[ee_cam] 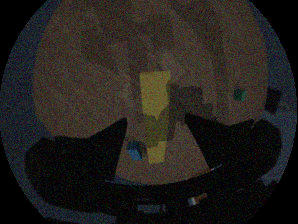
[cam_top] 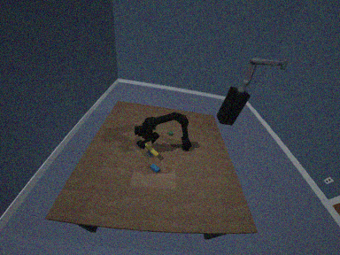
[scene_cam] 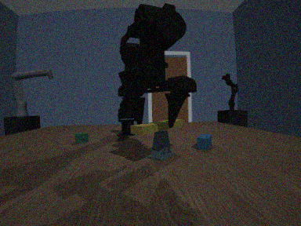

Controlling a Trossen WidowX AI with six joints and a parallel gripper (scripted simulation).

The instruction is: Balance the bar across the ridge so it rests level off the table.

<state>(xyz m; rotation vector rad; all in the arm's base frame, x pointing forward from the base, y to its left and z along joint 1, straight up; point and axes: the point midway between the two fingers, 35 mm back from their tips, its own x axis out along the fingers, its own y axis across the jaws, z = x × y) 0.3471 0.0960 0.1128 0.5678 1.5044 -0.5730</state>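
The yellow bar is 20 mm behind my gripper tip and 20 mm to the left of it. Round my gripper tip: blue cube (80 mm behind, 160 mm to the left, 60 mm below); then dark green block (200 mm behind, 260 mm to the right, 60 mm below).
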